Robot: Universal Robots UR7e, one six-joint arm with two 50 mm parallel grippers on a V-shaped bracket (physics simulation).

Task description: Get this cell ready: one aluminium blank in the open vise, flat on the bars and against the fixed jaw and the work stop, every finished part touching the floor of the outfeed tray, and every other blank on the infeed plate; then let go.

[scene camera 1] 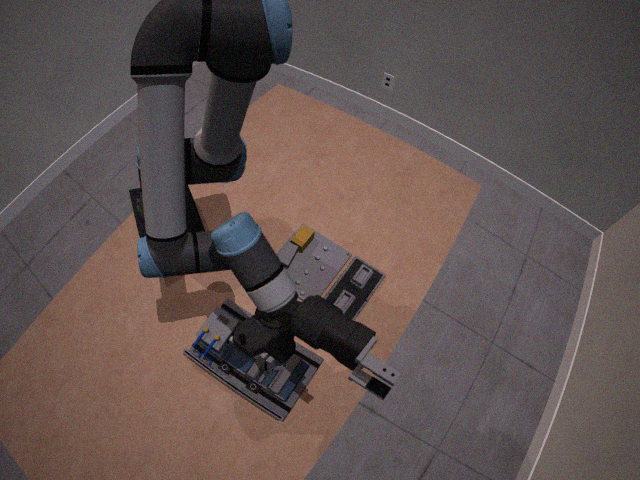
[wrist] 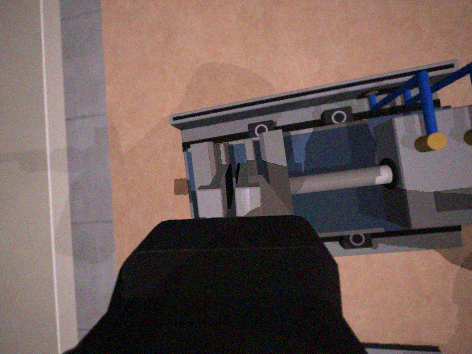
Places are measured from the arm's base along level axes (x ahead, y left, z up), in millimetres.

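Pixels of known places: end effector, tool point: (scene camera 1: 268,365) (wrist: 234,183).
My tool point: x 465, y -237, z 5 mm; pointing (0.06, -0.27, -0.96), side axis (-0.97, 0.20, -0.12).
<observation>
Ahead of a thing's pixels: the offset from my tool point to its top centre. "spot": to the spot under its first point.
The open vise {65 mm back, 11 mm left, 42 mm down} (scene camera 1: 268,409) (wrist: 310,95) is grey with a blue bed. In the wrist view its left jaw (wrist: 202,157) and right jaw (wrist: 275,155) stand apart, and a round screw {spot: 81 mm back, 18 mm left, 55 mm down} (wrist: 340,180) runs right. My gripper (scene camera 1: 267,362) (wrist: 233,186) is shut over the gap between the jaws, with no part seen between its pads. A grey angular surface {spot: 24 mm back, 18 mm left, 35 mm down} (wrist: 275,197) shows right of the fingers; whether it is a blank is unclear. Two pocketed grey parts {spot: 93 mm ahead, 333 mm left, 114 mm down} (scene camera 1: 361,276) {spot: 78 mm ahead, 250 mm left, 114 mm down} (scene camera 1: 344,300) lie in the dark outfeed tray (scene camera 1: 356,292). The infeed plate {59 mm back, 316 mm left, 133 mm down} (scene camera 1: 312,259) is partly hidden by the arm.
A yellow block {99 mm back, 368 mm left, 97 mm down} (scene camera 1: 303,237) is at the infeed plate's far corner. Blue rods with yellow ends {spot: 147 mm back, 25 mm right, 31 mm down} (scene camera 1: 209,347) (wrist: 427,105) rise at the vise's other end. The second gripper (scene camera 1: 379,379) sticks out to the right on the bracket. Round clamps {spot: 112 mm back, 44 mm right, 103 mm down} (wrist: 339,117) line the vise.
</observation>
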